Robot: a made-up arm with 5 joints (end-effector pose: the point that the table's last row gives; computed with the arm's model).
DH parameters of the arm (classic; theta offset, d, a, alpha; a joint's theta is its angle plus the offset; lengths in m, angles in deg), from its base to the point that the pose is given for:
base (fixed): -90 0.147 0 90
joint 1: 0 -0.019 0.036 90
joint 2: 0 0.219 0.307 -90
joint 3: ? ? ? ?
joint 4: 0 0.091 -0.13 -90
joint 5: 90 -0.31 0.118 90
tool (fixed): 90 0.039 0 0
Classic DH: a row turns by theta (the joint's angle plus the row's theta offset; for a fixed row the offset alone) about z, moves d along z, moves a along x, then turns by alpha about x.
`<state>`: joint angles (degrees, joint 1 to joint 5).
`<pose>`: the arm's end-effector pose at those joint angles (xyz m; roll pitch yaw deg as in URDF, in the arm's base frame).
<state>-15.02 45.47 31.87 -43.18 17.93</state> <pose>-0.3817 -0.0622 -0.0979 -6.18 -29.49 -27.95</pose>
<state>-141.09 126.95 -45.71 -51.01 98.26</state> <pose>-0.0734 0.0533 0.4255 23.16 31.88 -165.69</pose>
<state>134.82 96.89 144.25 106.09 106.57</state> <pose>0.0510 -0.7089 0.5677 140.77 52.43 149.26</pose>
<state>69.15 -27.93 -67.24 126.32 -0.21</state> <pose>0.4476 -0.2934 0.8711 179.22 27.72 -169.82</pose>
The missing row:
joint 3: 90 0.081 0.284 -90
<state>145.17 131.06 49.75 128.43 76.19</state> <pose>0.2347 0.2172 0.0583 136.82 4.39 -92.45</pose>
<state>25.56 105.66 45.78 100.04 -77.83</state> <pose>0.2098 0.0014 0.2772 -141.09 50.73 177.56</pose>
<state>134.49 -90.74 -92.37 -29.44 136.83</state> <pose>0.2586 0.1399 0.3830 74.53 37.70 -52.67</pose>
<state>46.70 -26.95 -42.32 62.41 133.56</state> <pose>-0.1456 -0.3161 0.7859 126.50 81.61 12.60</pose>
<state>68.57 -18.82 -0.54 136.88 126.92</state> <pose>0.0551 0.3480 0.5164 8.34 2.08 -133.90</pose>
